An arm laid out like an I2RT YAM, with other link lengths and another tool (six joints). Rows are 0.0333 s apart.
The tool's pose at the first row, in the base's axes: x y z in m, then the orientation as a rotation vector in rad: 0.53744, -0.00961, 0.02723, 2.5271, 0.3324, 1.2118
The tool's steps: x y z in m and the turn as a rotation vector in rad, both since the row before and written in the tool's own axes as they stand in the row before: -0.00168, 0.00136, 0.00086, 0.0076, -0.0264, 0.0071; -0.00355, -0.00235, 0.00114, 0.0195, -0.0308, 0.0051; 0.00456, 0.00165, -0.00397, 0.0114, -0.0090, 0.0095; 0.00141, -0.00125, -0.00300, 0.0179, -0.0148, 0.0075; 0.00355, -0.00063, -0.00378, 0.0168, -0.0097, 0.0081; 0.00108, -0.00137, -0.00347, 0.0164, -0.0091, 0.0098
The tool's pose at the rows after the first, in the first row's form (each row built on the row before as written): 0.53718, -0.01159, 0.02604, 2.5505, 0.3226, 1.1809; 0.53563, -0.01079, 0.02199, 2.5850, 0.3221, 1.1445; 0.53580, -0.01017, 0.02822, 2.6035, 0.3156, 1.1372; 0.53441, -0.00806, 0.03070, 2.6295, 0.3145, 1.1221; 0.53400, -0.00582, 0.03540, 2.6523, 0.3129, 1.1137; 0.53210, -0.00371, 0.03805, 2.6752, 0.3089, 1.1064
